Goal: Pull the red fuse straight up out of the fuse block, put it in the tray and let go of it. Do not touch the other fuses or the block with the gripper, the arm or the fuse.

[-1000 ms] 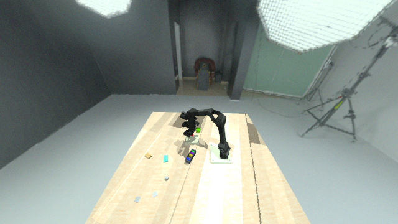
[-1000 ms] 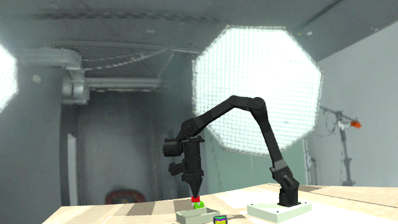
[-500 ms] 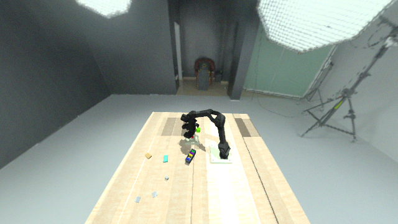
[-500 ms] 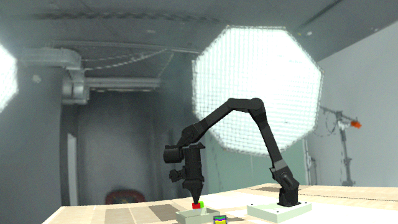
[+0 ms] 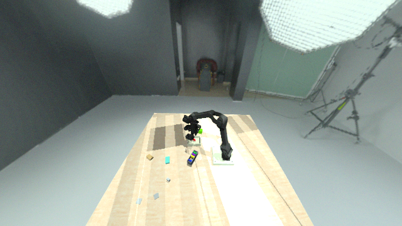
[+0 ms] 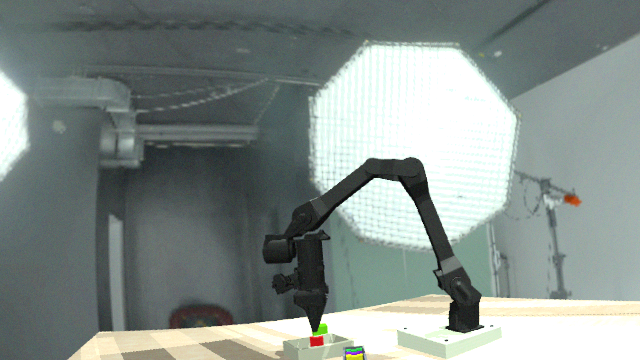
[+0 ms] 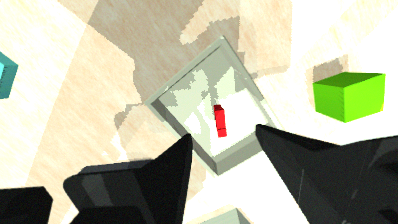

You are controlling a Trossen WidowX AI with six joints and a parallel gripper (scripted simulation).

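Right now the pale tray is 60 mm below my gripper tip.
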